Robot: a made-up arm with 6 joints.
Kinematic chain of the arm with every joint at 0, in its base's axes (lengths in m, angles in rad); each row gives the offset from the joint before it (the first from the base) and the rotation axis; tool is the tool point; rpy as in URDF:
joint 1: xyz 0 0 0.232 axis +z
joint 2: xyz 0 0 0 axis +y
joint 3: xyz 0.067 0 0.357 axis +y
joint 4: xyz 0.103 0 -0.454 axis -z
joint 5: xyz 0 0 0 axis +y
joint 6: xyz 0.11 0 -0.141 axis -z
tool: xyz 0 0 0 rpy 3.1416 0 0
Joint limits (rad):
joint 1: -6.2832..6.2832
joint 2: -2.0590..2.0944
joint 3: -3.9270..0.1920
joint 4: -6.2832..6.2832
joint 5: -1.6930..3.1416
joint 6: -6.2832..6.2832
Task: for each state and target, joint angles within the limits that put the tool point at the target. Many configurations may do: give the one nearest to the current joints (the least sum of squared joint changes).
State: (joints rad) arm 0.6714 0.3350 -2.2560 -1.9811 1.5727 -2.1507
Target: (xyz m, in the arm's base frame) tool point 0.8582 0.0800 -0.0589
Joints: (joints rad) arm 0.2254 1.2386 -1.9540 -1.9475 1.4165 -2.1507
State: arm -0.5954 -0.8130 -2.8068 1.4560 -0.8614 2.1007
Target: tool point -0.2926 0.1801 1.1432
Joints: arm -0.8868 -0.5482 -2.6959 1.2856 -0.0562 2.1007
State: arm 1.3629 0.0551 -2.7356 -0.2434 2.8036 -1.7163
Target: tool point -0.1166 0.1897 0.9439
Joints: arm 1.9685 -0.0313 -2.8253 0.2078 2.6299 -1.7163
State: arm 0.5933 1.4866 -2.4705 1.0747 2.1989 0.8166
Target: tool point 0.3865 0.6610 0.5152
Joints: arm 0.8253 0.9521 -2.7463 1.1776 2.3300 0.8166
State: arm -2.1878 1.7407 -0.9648 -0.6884 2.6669 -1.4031
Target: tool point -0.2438 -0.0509 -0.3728
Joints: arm -2.2889 1.8699 -1.5826 -0.9962 2.2418 -1.4031
